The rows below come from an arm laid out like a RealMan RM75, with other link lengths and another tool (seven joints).
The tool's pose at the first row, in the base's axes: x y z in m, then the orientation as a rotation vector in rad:
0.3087, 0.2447, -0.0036, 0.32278, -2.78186, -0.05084
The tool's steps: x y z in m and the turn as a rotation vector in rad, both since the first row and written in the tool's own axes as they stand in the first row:
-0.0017, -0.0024, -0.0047, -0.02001, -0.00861, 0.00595
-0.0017, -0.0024, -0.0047, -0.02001, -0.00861, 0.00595
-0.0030, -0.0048, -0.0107, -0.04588, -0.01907, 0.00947
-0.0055, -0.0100, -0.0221, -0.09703, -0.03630, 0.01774
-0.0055, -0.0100, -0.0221, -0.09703, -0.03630, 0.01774
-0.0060, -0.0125, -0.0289, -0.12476, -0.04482, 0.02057
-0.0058, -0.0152, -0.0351, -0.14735, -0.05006, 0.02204
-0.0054, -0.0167, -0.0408, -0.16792, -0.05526, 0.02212
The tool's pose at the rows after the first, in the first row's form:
0.3124, 0.2428, 0.0001, 0.30996, -2.78887, -0.07876
0.3124, 0.2428, 0.0001, 0.30996, -2.78887, -0.07876
0.3161, 0.2407, 0.0051, 0.29908, -2.79623, -0.11586
0.3233, 0.2363, 0.0147, 0.27526, -2.80621, -0.18853
0.3233, 0.2363, 0.0147, 0.27526, -2.80621, -0.18853
0.3266, 0.2340, 0.0207, 0.26449, -2.80982, -0.22830
0.3291, 0.2313, 0.0264, 0.25676, -2.81060, -0.26056
0.3310, 0.2298, 0.0318, 0.25147, -2.81126, -0.29036

